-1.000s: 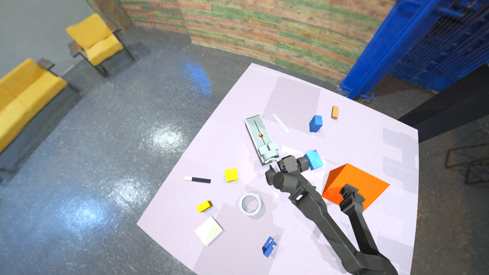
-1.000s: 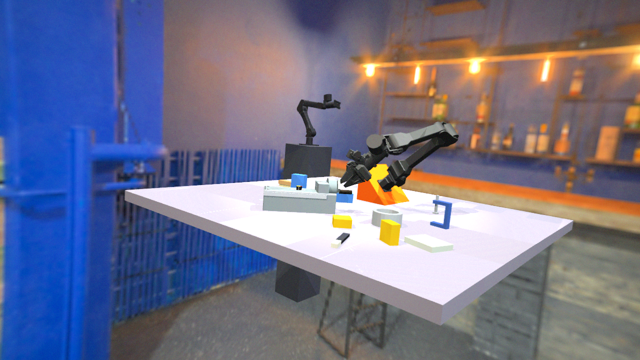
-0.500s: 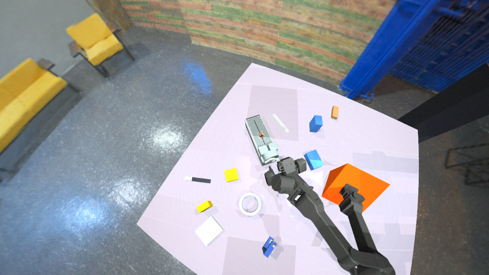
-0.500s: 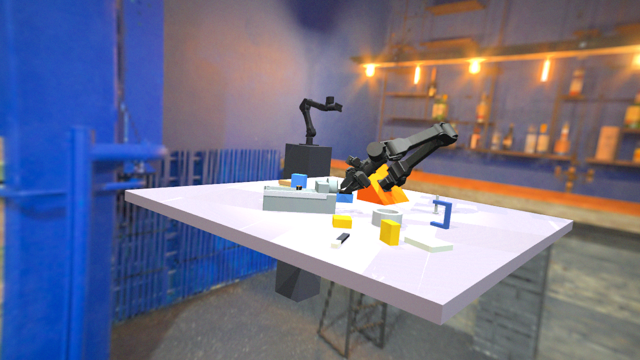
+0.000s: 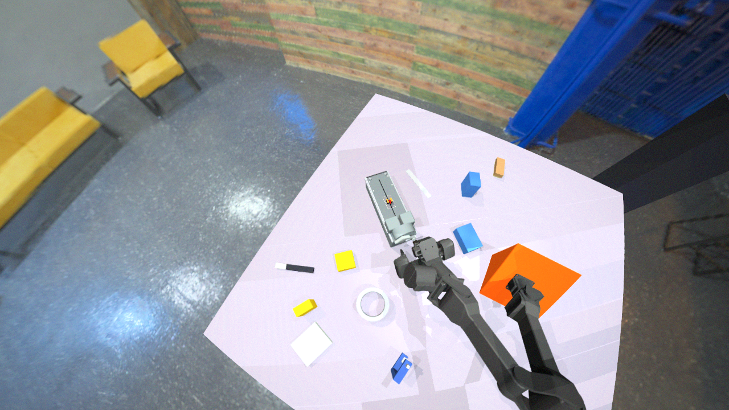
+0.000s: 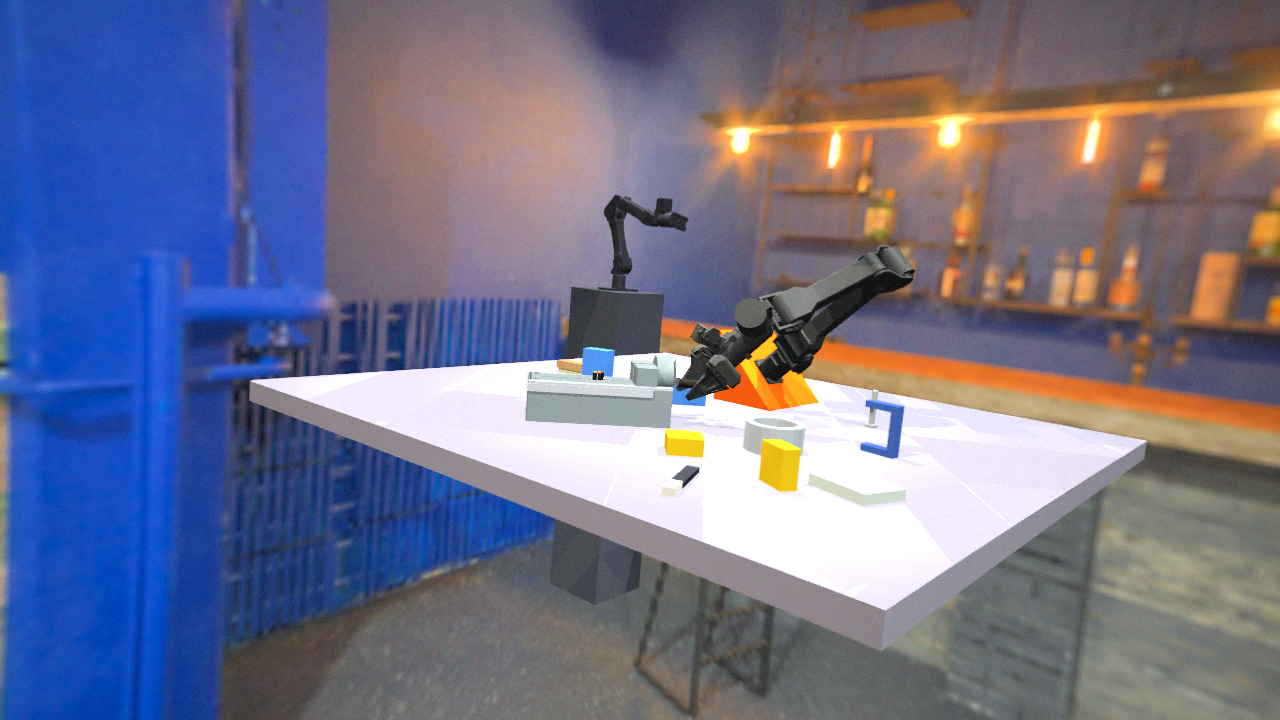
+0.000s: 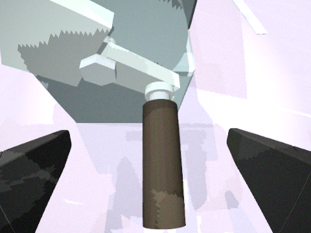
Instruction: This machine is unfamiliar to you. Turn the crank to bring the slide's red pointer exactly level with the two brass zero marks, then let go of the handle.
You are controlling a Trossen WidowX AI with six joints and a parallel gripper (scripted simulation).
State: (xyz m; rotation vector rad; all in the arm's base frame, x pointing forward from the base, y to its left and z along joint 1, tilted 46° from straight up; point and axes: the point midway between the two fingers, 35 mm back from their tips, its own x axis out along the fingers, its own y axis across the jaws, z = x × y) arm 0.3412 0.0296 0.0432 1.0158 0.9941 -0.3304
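Now: gripper tip 10 mm past the brown crank handle, 10 mm to the right of it and 20 mm below it. From my gripper tip the other things lie so: metal strip (80 mm ahead, 260 mm to the right, 50 mm below); then blue clamp (130 mm behind, 340 mm to the left); then red pointer (140 mm ahead, 90 mm to the right, 30 mm above).
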